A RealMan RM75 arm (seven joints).
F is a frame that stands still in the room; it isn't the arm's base.
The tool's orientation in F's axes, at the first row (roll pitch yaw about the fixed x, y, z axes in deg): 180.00 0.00 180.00
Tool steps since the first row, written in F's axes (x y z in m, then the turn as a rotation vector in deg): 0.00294 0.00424 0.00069 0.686 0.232 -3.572; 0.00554 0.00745 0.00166 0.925 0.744 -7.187; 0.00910 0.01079 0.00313 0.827 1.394 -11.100; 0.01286 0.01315 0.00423 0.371 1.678 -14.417; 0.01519 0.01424 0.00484 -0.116 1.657 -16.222; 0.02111 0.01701 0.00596 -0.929 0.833 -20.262; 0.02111 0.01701 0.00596 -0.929 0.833 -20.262; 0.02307 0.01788 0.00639 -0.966 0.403 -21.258; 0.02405 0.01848 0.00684 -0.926 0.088 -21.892
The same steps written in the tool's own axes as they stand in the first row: -0.00294 0.00424 -0.00069 -0.686 0.232 3.572; -0.00554 0.00745 -0.00166 -0.925 0.744 7.187; -0.00910 0.01079 -0.00313 -0.827 1.394 11.100; -0.01286 0.01315 -0.00423 -0.371 1.678 14.417; -0.01519 0.01424 -0.00484 0.116 1.657 16.222; -0.02111 0.01701 -0.00596 0.929 0.833 20.262; -0.02111 0.01701 -0.00596 0.929 0.833 20.262; -0.02307 0.01788 -0.00639 0.966 0.403 21.258; -0.02405 0.01848 -0.00684 0.926 0.088 21.892
